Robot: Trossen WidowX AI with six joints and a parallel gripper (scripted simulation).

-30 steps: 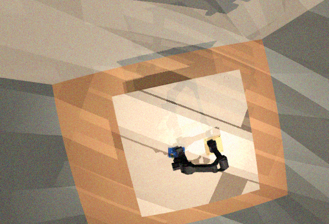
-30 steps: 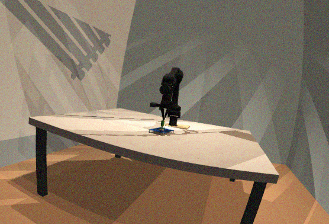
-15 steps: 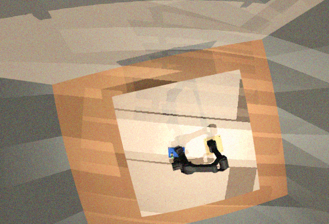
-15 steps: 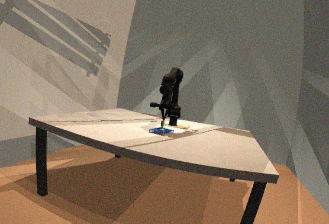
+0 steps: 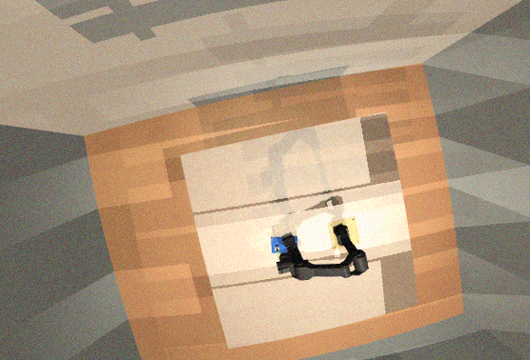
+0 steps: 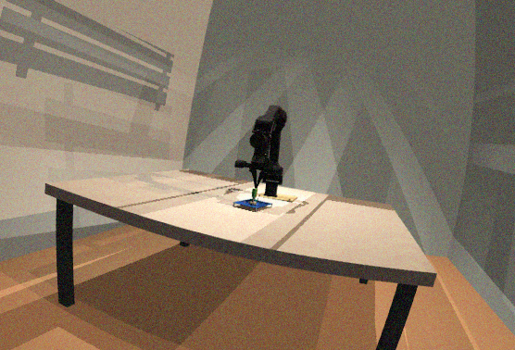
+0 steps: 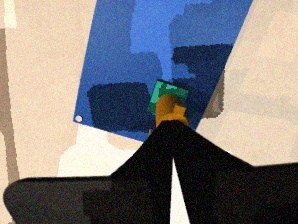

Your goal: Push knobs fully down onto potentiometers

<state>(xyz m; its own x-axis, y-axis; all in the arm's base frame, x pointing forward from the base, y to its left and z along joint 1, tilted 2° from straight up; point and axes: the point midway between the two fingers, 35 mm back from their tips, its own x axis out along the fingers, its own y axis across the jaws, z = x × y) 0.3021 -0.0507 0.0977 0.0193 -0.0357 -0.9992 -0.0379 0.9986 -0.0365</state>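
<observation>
The orange knob is 10 mm below my gripper tip. The rest, counted from my gripper tip: green knob (90 mm ahead); then potentiometer (30 mm below).
</observation>
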